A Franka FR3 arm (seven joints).
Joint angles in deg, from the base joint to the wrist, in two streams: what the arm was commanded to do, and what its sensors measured. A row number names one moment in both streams.
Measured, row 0: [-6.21, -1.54, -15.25, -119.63, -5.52, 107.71, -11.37]
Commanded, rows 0 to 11: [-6.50, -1.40, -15.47, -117.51, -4.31, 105.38, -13.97]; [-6.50, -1.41, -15.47, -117.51, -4.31, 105.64, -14.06]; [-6.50, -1.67, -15.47, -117.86, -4.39, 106.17, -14.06]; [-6.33, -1.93, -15.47, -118.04, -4.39, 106.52, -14.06]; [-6.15, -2.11, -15.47, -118.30, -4.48, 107.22, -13.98]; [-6.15, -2.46, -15.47, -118.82, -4.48, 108.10, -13.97]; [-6.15, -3.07, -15.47, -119.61, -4.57, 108.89, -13.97]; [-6.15, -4.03, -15.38, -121.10, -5.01, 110.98, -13.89]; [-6.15, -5.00, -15.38, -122.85, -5.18, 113.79, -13.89]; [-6.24, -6.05, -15.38, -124.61, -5.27, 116.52, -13.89]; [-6.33, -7.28, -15.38, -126.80, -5.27, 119.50, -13.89]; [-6.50, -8.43, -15.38, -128.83, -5.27, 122.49, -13.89]
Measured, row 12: [-6.26, -2.41, -15.41, -121.81, -5.52, 115.04, -13.06]
